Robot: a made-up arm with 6 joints. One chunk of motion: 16 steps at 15 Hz.
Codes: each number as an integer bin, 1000 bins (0 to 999) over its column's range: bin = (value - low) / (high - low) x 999, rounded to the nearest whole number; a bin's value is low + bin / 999 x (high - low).
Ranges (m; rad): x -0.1..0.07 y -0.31..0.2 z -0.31..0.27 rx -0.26..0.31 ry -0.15..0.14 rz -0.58..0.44
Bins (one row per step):
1: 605 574 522 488 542 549
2: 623 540 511 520 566 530
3: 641 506 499 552 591 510
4: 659 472 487 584 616 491
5: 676 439 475 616 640 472
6: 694 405 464 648 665 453
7: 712 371 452 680 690 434
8: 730 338 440 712 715 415
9: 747 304 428 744 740 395
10: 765 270 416 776 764 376
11: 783 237 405 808 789 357
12: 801 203 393 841 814 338
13: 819 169 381 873 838 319
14: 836 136 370 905 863 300
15: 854 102 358 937 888 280
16: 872 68 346 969 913 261
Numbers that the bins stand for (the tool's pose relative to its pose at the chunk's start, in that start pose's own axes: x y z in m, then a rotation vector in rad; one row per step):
1: 0.0030 -0.0170 -0.0069 0.0184 0.0073 -0.0195
2: 0.0060 -0.0343 -0.0133 0.0367 0.0143 -0.0389
3: 0.0091 -0.0517 -0.0203 0.0550 0.0216 -0.0593
4: 0.0121 -0.0690 -0.0273 0.0732 0.0288 -0.0787
5: 0.0150 -0.0859 -0.0342 0.0915 0.0358 -0.0981
6: 0.0181 -0.1032 -0.0406 0.1097 0.0430 -0.1175
7: 0.0212 -0.1206 -0.0476 0.1280 0.0503 -0.1369
8: 0.0242 -0.1374 -0.0545 0.1462 0.0576 -0.1563
9: 0.0271 -0.1548 -0.0615 0.1645 0.0648 -0.1767
10: 0.0302 -0.1722 -0.0685 0.1828 0.0718 -0.1961
11: 0.0332 -0.1890 -0.0749 0.2010 0.0790 -0.2155
12: 0.0363 -0.2064 -0.0818 0.2198 0.0863 -0.2349
13: 0.0394 -0.2237 -0.0888 0.2381 0.0933 -0.2543
14: 0.0423 -0.2406 -0.0952 0.2564 0.1005 -0.2737
15: 0.0453 -0.2579 -0.1022 0.2746 0.1078 -0.2941
16: 0.0484 -0.2753 -0.1091 0.2929 0.1150 -0.3135

